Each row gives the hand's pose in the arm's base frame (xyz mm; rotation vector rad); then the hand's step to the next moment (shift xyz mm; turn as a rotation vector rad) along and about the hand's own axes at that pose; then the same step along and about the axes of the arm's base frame.
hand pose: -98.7 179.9 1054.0 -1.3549 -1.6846 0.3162
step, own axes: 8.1 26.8 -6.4 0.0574 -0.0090 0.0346
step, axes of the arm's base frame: 22.2 14.6 -10.9 -0.0307 0.0583 0.0154
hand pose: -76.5 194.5 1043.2 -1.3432 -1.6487 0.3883
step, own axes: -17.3 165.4 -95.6 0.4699 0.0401 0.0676
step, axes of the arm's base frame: 173.8 13.4 -80.1 -0.0103 0.4513 0.1524
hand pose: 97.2 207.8 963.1 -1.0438 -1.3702 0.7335
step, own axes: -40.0 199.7 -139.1 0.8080 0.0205 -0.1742
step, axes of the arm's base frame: 163.3 21.0 -183.6 0.2602 0.7101 0.3343
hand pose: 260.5 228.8 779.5 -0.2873 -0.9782 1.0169
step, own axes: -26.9 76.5 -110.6 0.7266 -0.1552 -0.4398
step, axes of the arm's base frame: 39.1 42.9 -124.3 0.5604 0.6083 0.2477
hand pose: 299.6 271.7 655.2 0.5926 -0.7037 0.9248
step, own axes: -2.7 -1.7 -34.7 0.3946 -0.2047 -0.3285
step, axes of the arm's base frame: 10.2 22.8 -24.3 0.4338 0.3374 0.0589
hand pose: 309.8 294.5 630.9 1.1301 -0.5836 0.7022
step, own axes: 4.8 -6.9 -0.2 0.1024 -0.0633 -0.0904
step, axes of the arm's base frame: 8.4 -0.6 -0.7 0.1206 0.0898 0.0075
